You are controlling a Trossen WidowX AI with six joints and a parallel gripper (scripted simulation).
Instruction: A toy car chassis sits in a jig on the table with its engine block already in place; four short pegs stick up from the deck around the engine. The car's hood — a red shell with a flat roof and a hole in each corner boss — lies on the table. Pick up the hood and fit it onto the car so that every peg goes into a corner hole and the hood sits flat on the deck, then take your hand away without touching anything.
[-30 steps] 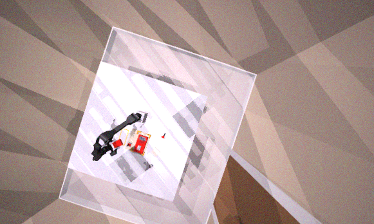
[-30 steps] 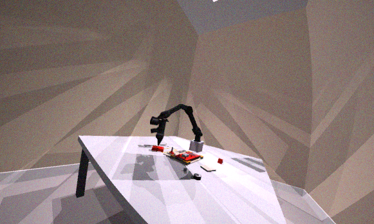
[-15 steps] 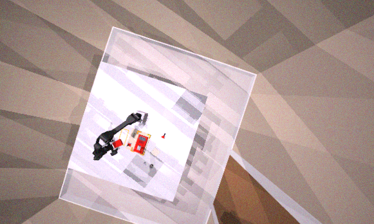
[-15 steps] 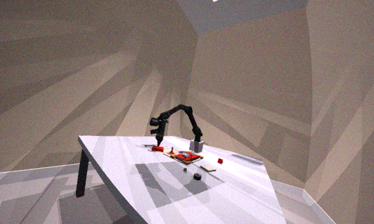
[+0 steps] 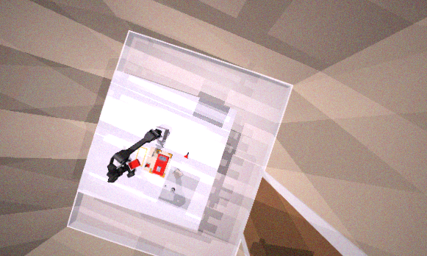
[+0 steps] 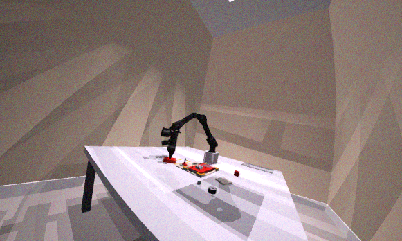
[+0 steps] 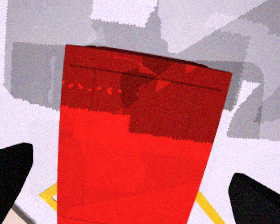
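The red hood is 20 mm below my gripper tip. Round my gripper tip: jig 220 mm to the left, 90 mm behind, 20 mm below; grey bit 370 mm to the left, 100 mm ahead, 20 mm below; engine block 260 mm to the left, 50 mm behind, 10 mm below.
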